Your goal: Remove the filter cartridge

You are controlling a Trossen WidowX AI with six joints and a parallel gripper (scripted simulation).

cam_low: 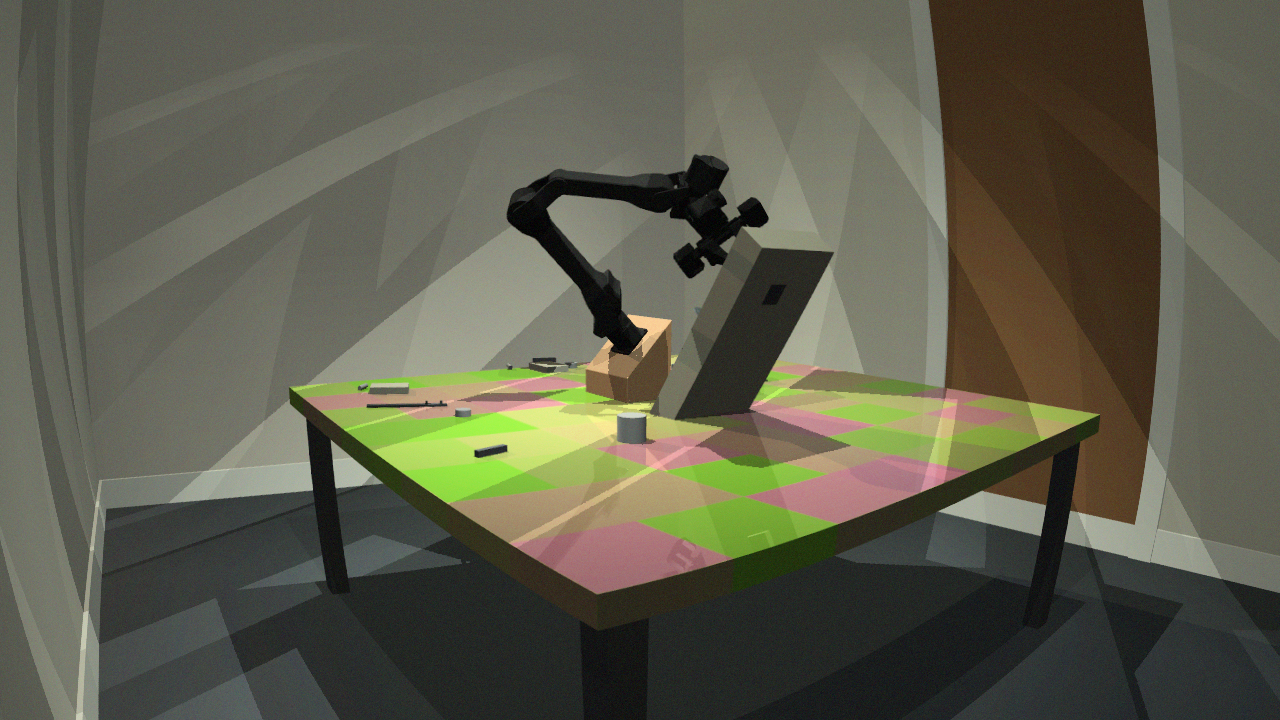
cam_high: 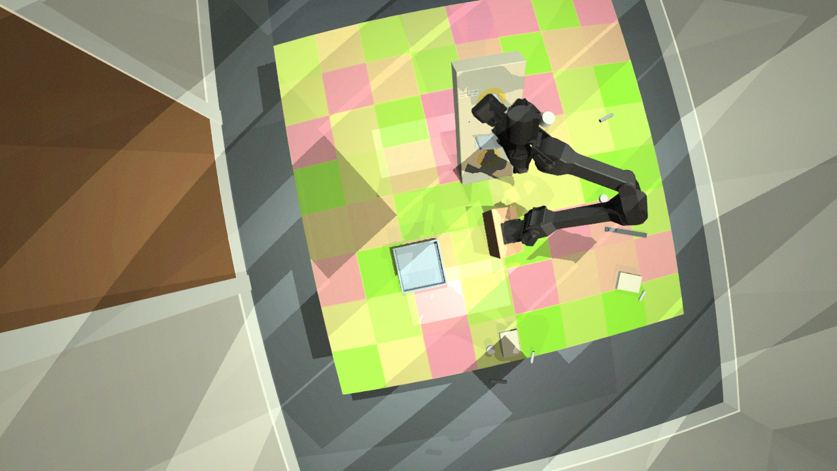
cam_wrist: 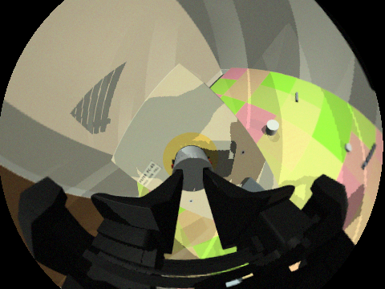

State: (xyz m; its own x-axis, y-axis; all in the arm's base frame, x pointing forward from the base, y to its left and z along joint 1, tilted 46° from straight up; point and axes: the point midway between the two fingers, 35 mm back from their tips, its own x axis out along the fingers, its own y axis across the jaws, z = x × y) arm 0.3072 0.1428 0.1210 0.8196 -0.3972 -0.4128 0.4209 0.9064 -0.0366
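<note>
Right now my gripper tip is 100 mm above the beige service panel and 10 mm past it. Round my gripper tip: grey square tray (400 mm behind, 270 mm to the left, 260 mm below); round grey filter cartridge (10 mm below, 10 mm ahead).
</note>
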